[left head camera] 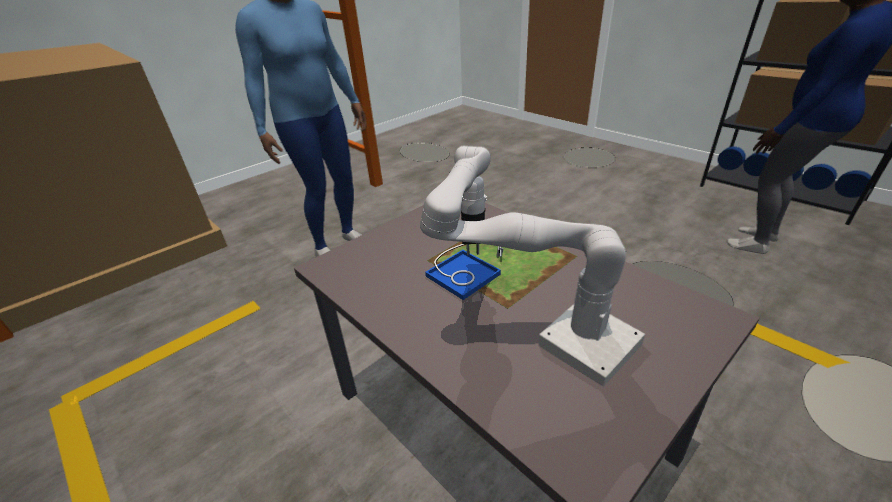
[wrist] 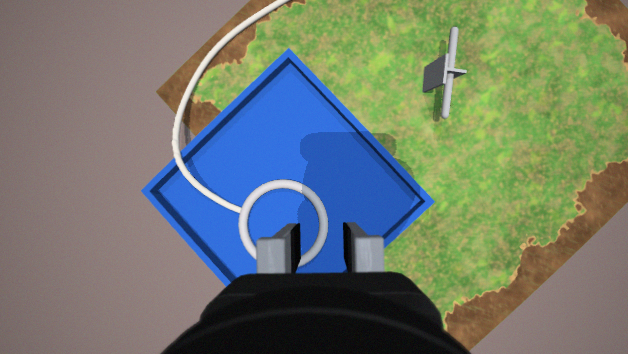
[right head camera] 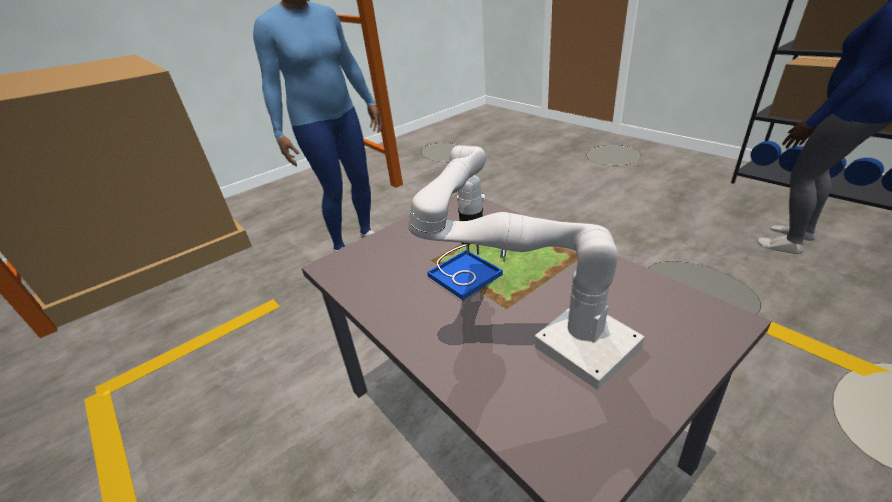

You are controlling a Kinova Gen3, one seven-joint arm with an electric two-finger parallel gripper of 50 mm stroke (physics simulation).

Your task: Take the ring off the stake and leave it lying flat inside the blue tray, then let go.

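Where they show: gripper, fingertip midpoint: [left head camera: 472, 253] [wrist: 321, 240] [right head camera: 473, 253]; arm's base, link origin: [left head camera: 586, 327] [right head camera: 584, 328].
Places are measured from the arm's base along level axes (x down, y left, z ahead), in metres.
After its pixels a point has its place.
The pale ring [left head camera: 462, 284] @[z 0.442, x 0.035, y 0.016 m] [right head camera: 463, 284] @[z 0.441, x 0.034, y 0.015 m] [wrist: 283, 184] @[z 0.488, x 0.033, y -0.047 m] lies flat inside the blue tray [left head camera: 488, 273] @[z 0.408, x 0.041, y -0.094 m] [right head camera: 490, 273] @[z 0.408, x 0.041, y -0.095 m] [wrist: 260, 125] @[z 0.542, x 0.041, y -0.076 m]. A white cord [wrist: 176, 135] @[z 0.593, x 0.024, y -0.020 m] runs from the ring over the tray wall. The grey stake [left head camera: 499, 252] @[z 0.438, x 0.029, y -0.213 m] [right head camera: 503, 254] @[z 0.419, x 0.018, y -0.190 m] [wrist: 452, 50] @[z 0.446, x 0.013, y -0.230 m], a rod with a dark plate, stands on the green mat, apart from the ring. My gripper [left head camera: 472, 248] @[z 0.439, x -0.064, y -0.045 m] [right head camera: 473, 248] @[z 0.439, x -0.064, y -0.045 m] [wrist: 321, 240] @[z 0.439, x -0.064, y -0.045 m] is open and empty, above the tray. In the wrist view its left finger overlaps the ring's picture and hides a small part of it.
The green and brown mat [left head camera: 530, 268] @[z 0.303, x 0.047, y -0.211 m] [right head camera: 530, 268] @[z 0.313, x 0.047, y -0.207 m] [wrist: 525, 135] @[z 0.338, x 0.047, y -0.229 m] lies beside and partly under the tray, on the brown table [left head camera: 387, 299] @[z 0.614, x 0.047, y 0.215 m] [right head camera: 387, 299] @[z 0.615, x 0.047, y 0.218 m]. A person in light blue [left head camera: 296, 68] [right head camera: 315, 74] stands behind the table; another in dark blue [left head camera: 836, 81] stands at the right by a shelf.
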